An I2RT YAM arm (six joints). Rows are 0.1 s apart.
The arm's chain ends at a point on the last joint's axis. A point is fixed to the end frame.
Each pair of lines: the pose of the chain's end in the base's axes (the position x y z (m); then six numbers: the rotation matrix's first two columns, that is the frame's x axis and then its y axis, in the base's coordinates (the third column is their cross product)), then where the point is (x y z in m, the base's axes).
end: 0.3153, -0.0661, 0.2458, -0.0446, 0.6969, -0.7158, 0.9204, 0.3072, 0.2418
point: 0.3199 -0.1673 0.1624
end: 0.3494, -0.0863, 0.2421, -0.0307, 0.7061, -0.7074, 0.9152, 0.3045, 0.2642
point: 0.3558 -0.1864 0.1575
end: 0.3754, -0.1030, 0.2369, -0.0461, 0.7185, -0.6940, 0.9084, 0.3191, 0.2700
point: 0.3839 -0.2013 0.1504
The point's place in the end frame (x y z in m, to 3 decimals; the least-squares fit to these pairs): -0.011 -0.047 0.122
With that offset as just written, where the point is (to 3 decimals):
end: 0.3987, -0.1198, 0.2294, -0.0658, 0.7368, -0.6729, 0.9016, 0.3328, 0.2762
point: 0.409 -0.215 0.140
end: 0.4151, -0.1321, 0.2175, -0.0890, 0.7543, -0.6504, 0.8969, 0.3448, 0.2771
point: 0.427 -0.225 0.125
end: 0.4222, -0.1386, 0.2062, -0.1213, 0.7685, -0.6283, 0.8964, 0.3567, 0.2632
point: 0.433 -0.229 0.111
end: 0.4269, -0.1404, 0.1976, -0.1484, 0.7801, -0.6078, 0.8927, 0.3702, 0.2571
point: 0.438 -0.228 0.101
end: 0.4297, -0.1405, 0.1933, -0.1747, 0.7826, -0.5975, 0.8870, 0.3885, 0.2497
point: 0.442 -0.227 0.095
